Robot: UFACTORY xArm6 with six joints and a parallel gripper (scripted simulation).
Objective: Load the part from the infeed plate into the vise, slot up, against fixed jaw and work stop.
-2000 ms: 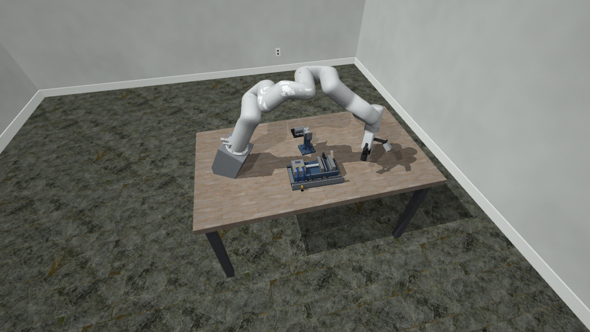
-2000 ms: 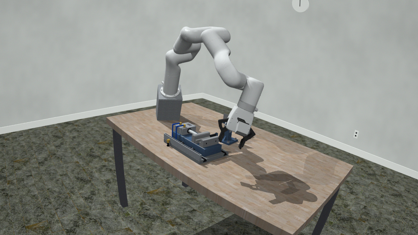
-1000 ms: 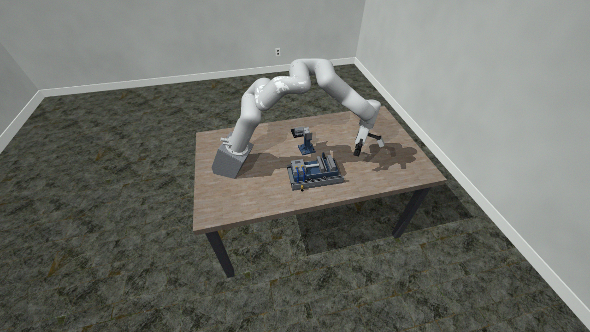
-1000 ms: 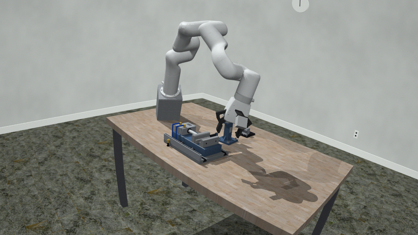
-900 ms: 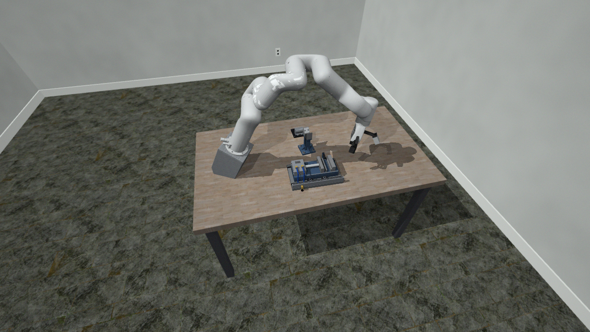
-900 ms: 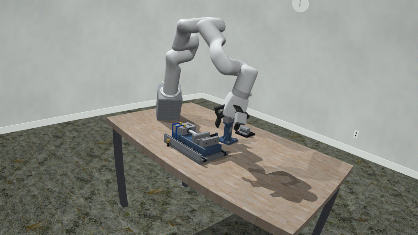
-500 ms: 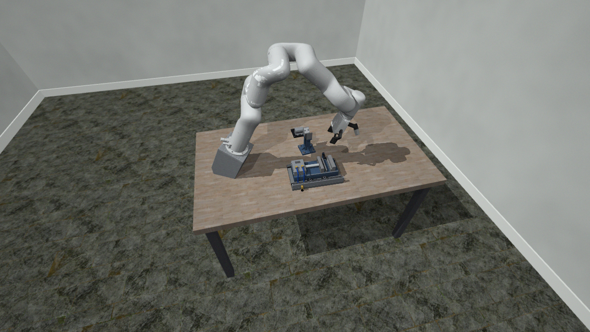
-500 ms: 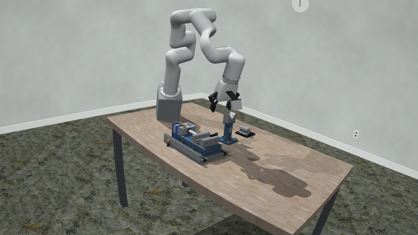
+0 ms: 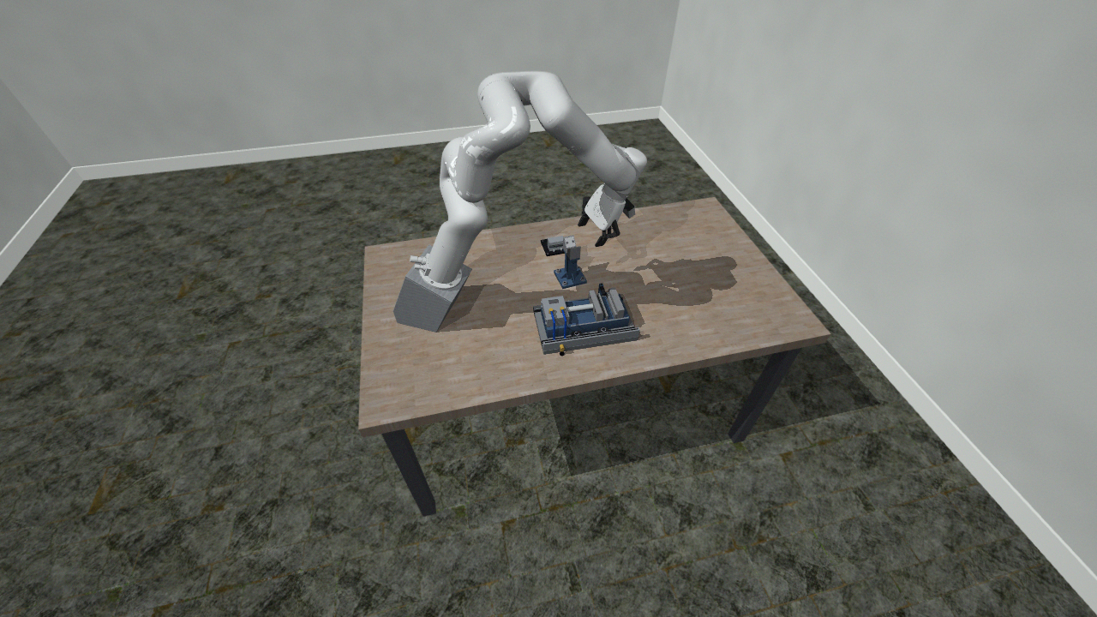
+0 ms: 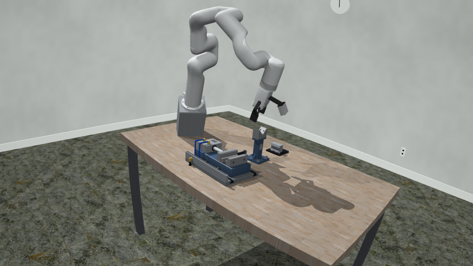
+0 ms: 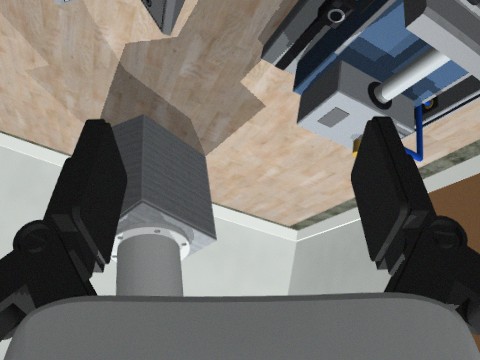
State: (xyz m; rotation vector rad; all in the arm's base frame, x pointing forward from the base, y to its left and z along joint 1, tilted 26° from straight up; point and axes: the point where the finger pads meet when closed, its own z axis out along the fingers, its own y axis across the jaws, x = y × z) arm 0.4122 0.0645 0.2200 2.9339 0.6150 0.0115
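Right now my hand is 23 cm to the right of the grey block, 22 cm above it and 5 cm past it. From my hand the other things lie so: dark work stop rod 16 cm below, 10 cm to the right, 2 cm ahead; then blue v-block stand 19 cm below, 7 cm to the left, 4 cm behind; then moving jaw 17 cm below, 15 cm to the right, 2 cm behind.
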